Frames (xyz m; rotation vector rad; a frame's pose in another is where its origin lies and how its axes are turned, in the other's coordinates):
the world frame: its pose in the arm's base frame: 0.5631 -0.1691 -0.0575 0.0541 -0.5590 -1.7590
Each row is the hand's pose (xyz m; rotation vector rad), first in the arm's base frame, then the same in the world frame.
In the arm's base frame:
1: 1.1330 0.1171 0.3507 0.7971 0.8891 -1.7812
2: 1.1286 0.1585 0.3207 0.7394 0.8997 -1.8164
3: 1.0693 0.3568 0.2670 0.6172 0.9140 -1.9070
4: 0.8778 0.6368 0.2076 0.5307 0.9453 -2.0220
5: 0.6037 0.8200 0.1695 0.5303 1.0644 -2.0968
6: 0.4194 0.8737 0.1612 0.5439 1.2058 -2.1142
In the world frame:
1: -0.3157 0.6327 0.2708 -0.5809 1.2314 -0.3569
2: -0.3606 0.6104 0.2598 -0.6237 1.1897 -0.3696
3: -0.5422 0.5047 0.2990 -0.7085 1.0913 -0.4135
4: -0.7653 0.2643 0.4040 -0.7839 1.0125 -0.5027
5: -0.8708 -0.0275 0.5220 -0.8647 1.0366 -0.6097
6: -0.8727 -0.2060 0.5931 -0.9480 1.0966 -0.6773

